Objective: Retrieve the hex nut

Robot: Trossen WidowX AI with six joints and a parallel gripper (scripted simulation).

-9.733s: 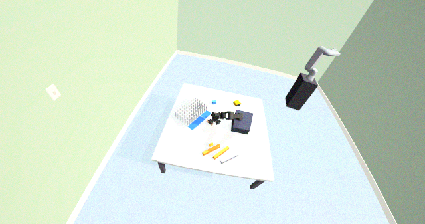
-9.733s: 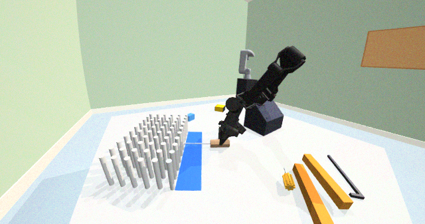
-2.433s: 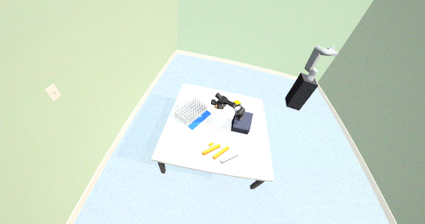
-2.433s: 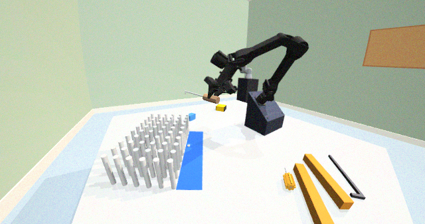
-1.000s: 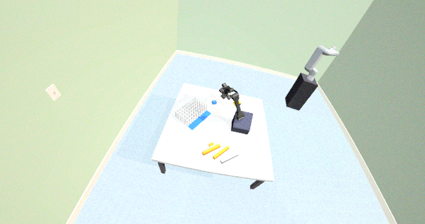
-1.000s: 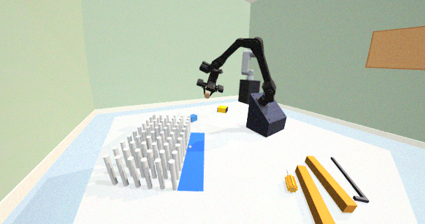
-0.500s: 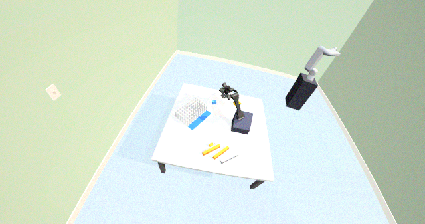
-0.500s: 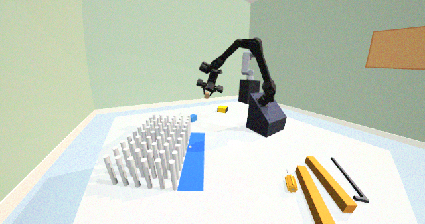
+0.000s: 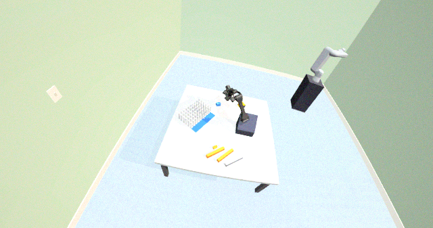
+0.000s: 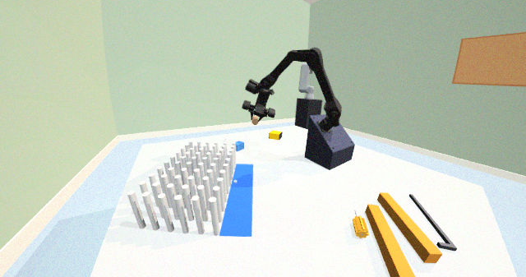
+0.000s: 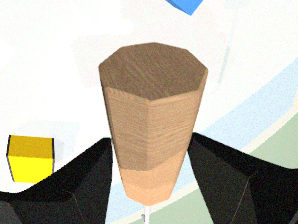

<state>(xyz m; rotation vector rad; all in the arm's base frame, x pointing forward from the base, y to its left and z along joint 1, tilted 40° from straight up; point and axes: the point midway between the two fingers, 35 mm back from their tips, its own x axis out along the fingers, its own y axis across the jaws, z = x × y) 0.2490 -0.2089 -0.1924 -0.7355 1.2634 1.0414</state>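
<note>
My gripper tip is now 11 cm short of the blue block, 2 cm to the right of it and 14 cm above it. Round my gripper tip: blue taped strip (20 cm ahead, 38 cm to the left, 16 cm below); then yellow block (21 cm behind, 10 cm to the right, 14 cm below); then hex nut (21 cm ahead, 33 cm to the left, 16 cm below).
</note>
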